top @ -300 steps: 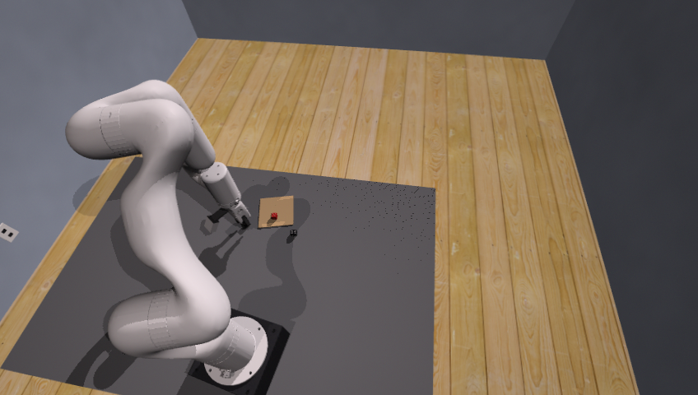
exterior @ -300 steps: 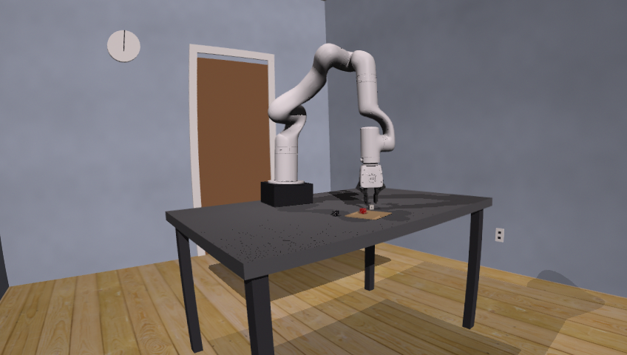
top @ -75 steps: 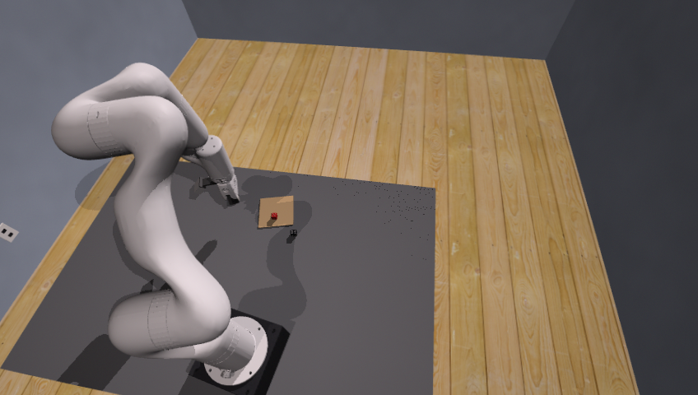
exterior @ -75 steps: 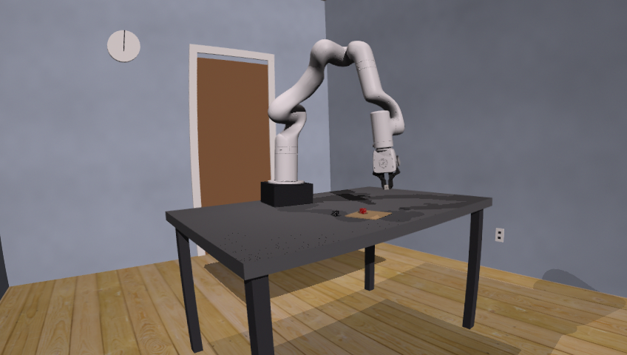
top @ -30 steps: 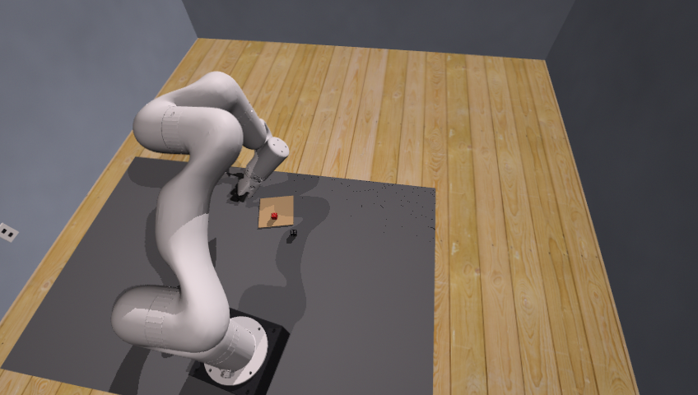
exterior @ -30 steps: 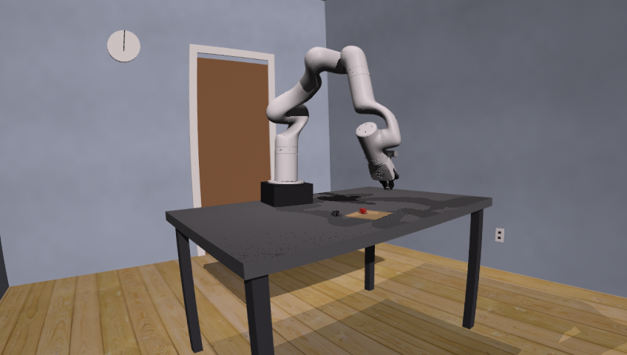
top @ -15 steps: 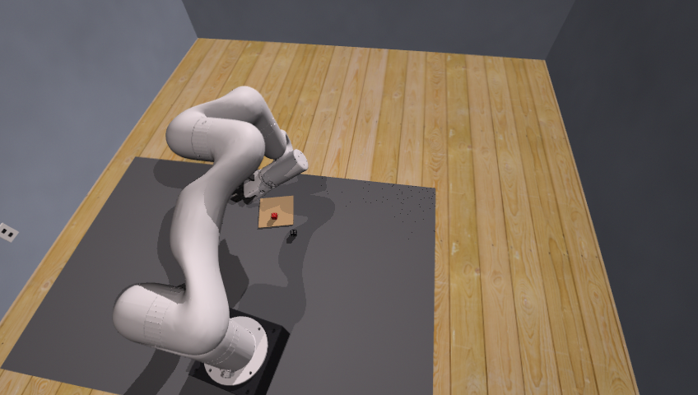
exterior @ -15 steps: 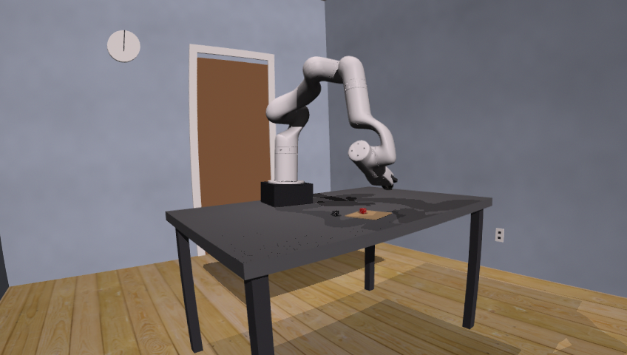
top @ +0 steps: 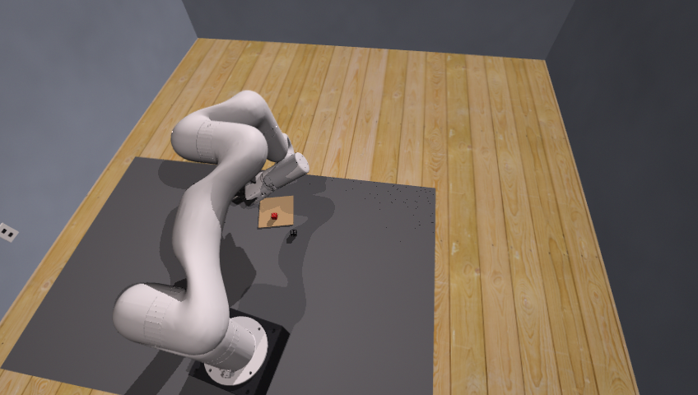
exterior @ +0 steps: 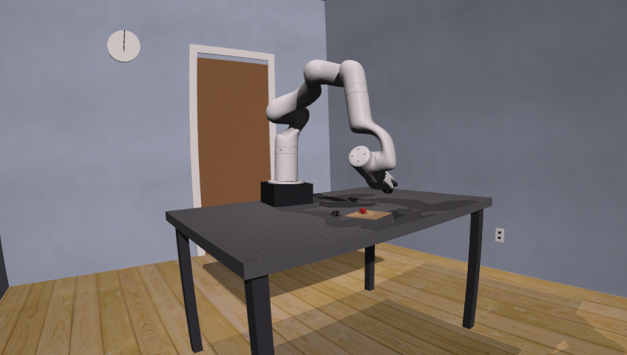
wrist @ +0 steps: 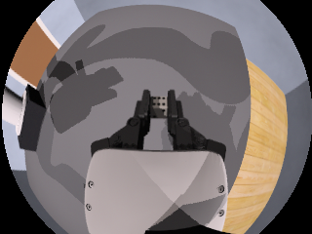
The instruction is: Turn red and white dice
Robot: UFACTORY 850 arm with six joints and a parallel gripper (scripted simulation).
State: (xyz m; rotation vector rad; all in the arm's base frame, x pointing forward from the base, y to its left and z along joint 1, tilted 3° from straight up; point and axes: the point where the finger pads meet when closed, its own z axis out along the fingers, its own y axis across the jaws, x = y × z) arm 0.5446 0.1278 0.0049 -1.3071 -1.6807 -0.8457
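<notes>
Right now the tan mat is 13 cm to the right of my hand and 9 cm below it. From my hand the other things lie so: red die (3 cm behind, 13 cm to the right, 8 cm below); then white die (1 cm to the left, 1 cm below); then black die (10 cm behind, 22 cm to the right, 9 cm below).
</notes>
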